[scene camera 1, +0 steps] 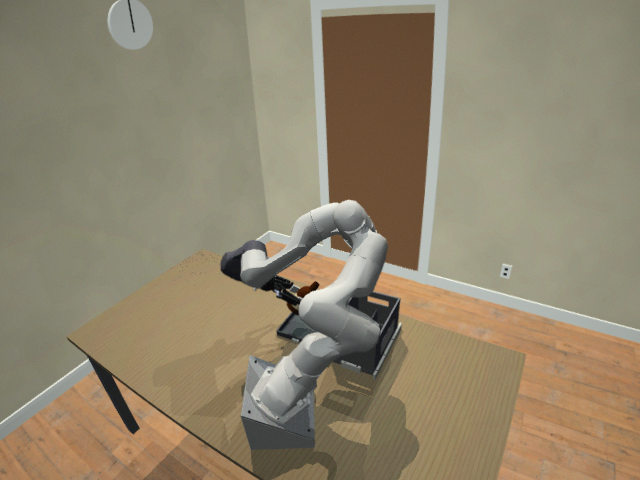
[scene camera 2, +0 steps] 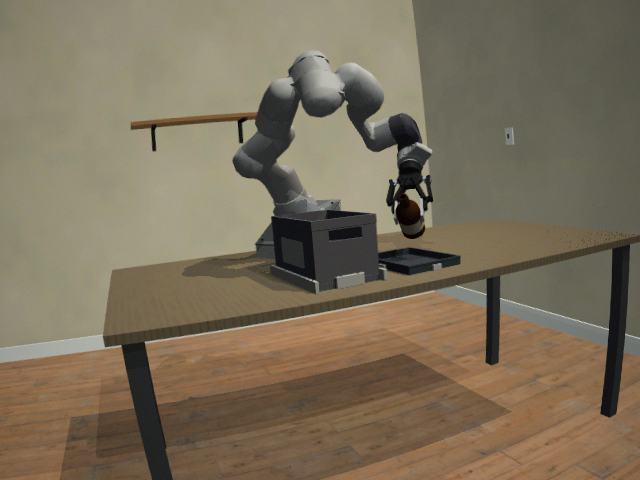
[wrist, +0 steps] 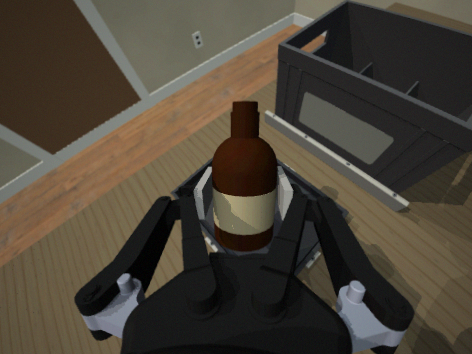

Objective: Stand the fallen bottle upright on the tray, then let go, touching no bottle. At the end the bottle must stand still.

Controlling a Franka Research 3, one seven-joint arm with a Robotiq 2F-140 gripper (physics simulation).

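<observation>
A brown bottle (scene camera 2: 409, 217) (wrist: 244, 170) with a cream label is held in the air above the tray. In the scene camera 2 view it is tilted, its neck up and leaning left, its base lower right. In the scene camera 1 view the bottle (scene camera 1: 306, 290) shows in part behind the arm. My gripper (scene camera 2: 409, 210) (wrist: 244, 177) is shut on the bottle, one pale pad on each side of its body. The shallow dark tray (scene camera 1: 282, 331) (scene camera 2: 413, 269) (wrist: 327, 198) lies on the table below, apart from the bottle's base.
A tall dark crate (scene camera 1: 391, 320) (scene camera 2: 343, 258) (wrist: 340, 130) with inner dividers stands right beside the tray, held by pale edge strips. The table (scene camera 1: 454, 392) (scene camera 2: 206, 304) (wrist: 60, 300) carries the arm's grey base (scene camera 1: 279, 431). The arm hides part of tray and crate in the scene camera 1 view.
</observation>
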